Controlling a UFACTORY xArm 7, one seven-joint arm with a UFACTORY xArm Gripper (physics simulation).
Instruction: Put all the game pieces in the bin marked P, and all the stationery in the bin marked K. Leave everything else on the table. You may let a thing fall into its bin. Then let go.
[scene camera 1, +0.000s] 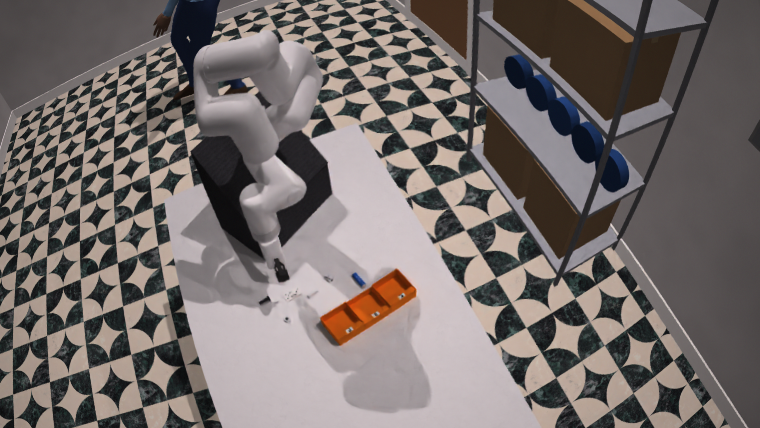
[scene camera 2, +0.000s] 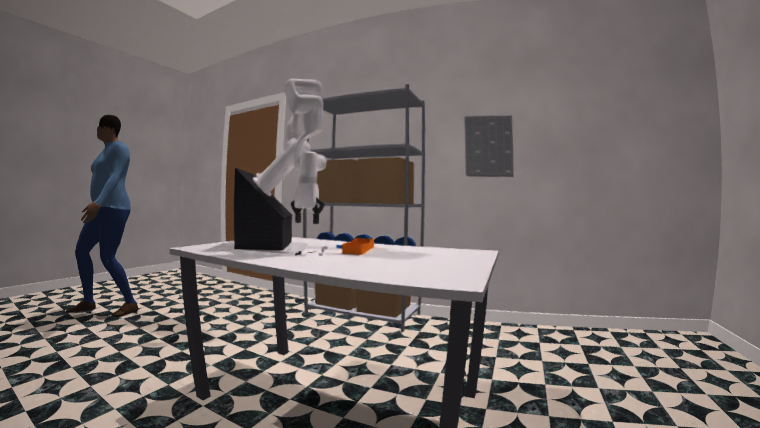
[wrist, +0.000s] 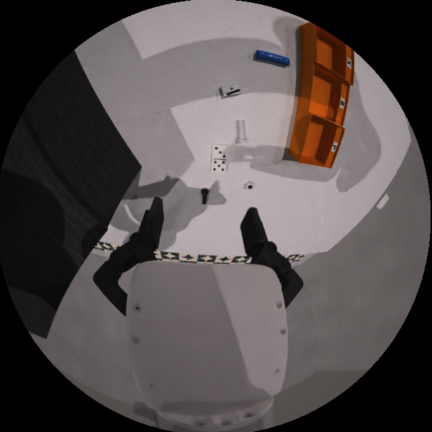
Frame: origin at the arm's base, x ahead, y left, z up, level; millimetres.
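Where they show: gripper, fingertip midpoint: (scene camera 1: 278, 266) (scene camera 2: 306, 223); arm's base, origin of the base link: (scene camera 2: 261, 187).
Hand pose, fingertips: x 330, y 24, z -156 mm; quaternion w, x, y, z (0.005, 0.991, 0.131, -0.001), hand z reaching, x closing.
Each offset is from my fingertips to the top centre of the thing. "*": to the spot under its first point.
My gripper (scene camera 1: 281, 273) (scene camera 2: 306, 220) (wrist: 204, 211) is open and empty, high above the table, fingers pointing down. A white domino @[dx +20, dy +13, dz -114 mm] (scene camera 1: 290, 295) (wrist: 218, 158) with black dots lies flat on the table. A small metal pencil sharpener @[dx -17, dy +120, dz -110 mm] (scene camera 1: 328, 278) (wrist: 231, 90) lies beyond it in the wrist view. The orange three-bin tray has bin P (scene camera 1: 341, 320) (wrist: 320, 142) at the end nearer the domino, bin B @[* dx +89, dy +216, dz -115 mm] (scene camera 1: 368, 305) (wrist: 326, 96) in the middle and bin K @[* dx +46, dy +293, dz -114 mm] (scene camera 1: 394, 287) (wrist: 330, 53) at the far end. The visible bin floors show no objects.
A blue cylinder @[dx +7, dy +204, dz -107 mm] (scene camera 1: 358, 279) (wrist: 272, 58) lies near bin K. A pale bolt @[dx +27, dy +71, dz -108 mm] (scene camera 1: 312, 294) (wrist: 241, 131), a small nut @[dx +99, dy -11, dz -113 mm] (scene camera 1: 286, 319) (wrist: 249, 185) and a black screw @[dx +31, dy -73, dz -108 mm] (scene camera 1: 264, 300) (wrist: 204, 195) lie around the domino. The arm's black pedestal (scene camera 2: 260, 223) stands on the table.
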